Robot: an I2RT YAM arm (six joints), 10 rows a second.
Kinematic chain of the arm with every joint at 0, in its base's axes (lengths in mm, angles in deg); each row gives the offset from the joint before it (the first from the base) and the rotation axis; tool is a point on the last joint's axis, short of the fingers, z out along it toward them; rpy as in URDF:
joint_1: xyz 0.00 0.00 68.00 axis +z
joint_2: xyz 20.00 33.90 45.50 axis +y
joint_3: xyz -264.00 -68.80 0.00 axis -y
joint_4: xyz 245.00 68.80 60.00 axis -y
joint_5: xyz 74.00 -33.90 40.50 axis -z
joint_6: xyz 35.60 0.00 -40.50 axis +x
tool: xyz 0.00 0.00 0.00 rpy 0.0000 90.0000 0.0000
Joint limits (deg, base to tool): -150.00..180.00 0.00..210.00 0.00..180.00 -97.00..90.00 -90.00..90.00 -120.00..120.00
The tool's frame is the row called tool.
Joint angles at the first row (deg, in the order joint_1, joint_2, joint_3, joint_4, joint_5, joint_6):
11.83, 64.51, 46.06, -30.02, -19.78, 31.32
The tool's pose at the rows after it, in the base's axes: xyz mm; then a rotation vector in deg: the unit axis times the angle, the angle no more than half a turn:
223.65, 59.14, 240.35, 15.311, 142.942, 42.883
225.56, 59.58, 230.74, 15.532, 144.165, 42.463
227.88, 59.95, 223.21, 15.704, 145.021, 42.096
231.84, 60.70, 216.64, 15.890, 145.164, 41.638
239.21, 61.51, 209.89, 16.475, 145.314, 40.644
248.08, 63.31, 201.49, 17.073, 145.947, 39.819
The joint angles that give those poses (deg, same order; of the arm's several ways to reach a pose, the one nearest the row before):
11.82, 65.56, 44.52, -28.30, -19.81, 31.45
11.84, 66.82, 43.39, -27.16, -19.74, 31.27
11.83, 68.06, 42.62, -26.05, -19.66, 31.11
11.86, 69.50, 42.04, -24.20, -19.31, 31.12
11.79, 71.87, 42.08, -22.13, -18.55, 31.18
11.86, 74.97, 42.41, -20.07, -17.96, 31.32

